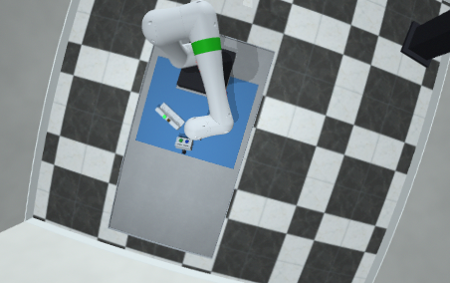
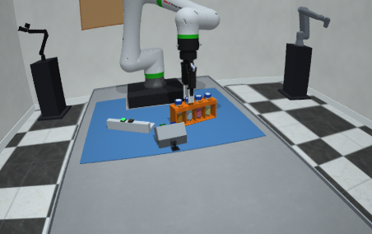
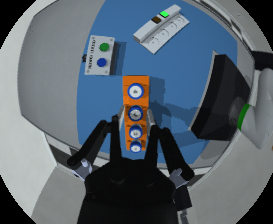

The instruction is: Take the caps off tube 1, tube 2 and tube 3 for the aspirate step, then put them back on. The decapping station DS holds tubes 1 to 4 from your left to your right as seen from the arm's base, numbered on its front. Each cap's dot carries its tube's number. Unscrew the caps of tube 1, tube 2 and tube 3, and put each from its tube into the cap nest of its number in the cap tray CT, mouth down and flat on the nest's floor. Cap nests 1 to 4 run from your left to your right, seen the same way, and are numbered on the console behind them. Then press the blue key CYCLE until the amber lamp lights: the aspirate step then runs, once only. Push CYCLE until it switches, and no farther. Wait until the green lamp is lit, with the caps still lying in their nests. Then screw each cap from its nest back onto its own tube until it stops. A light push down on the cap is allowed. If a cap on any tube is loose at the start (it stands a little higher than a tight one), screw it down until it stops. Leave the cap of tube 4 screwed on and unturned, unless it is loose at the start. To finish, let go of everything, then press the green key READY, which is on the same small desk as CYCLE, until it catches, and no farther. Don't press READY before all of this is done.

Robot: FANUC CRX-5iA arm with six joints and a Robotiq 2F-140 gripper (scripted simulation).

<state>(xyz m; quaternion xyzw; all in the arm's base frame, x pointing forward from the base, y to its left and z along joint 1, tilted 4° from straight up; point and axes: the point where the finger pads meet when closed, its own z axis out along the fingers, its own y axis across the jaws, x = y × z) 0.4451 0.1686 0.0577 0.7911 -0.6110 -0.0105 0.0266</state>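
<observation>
The green key is 140 mm ahead of my hand, 130 mm to the right of it and 70 mm below it. Also, from my hand: blue key 130 mm ahead, 80 mm to the right, 70 mm below; small grey key desk 160 mm ahead, 100 mm to the right, 90 mm below.
</observation>
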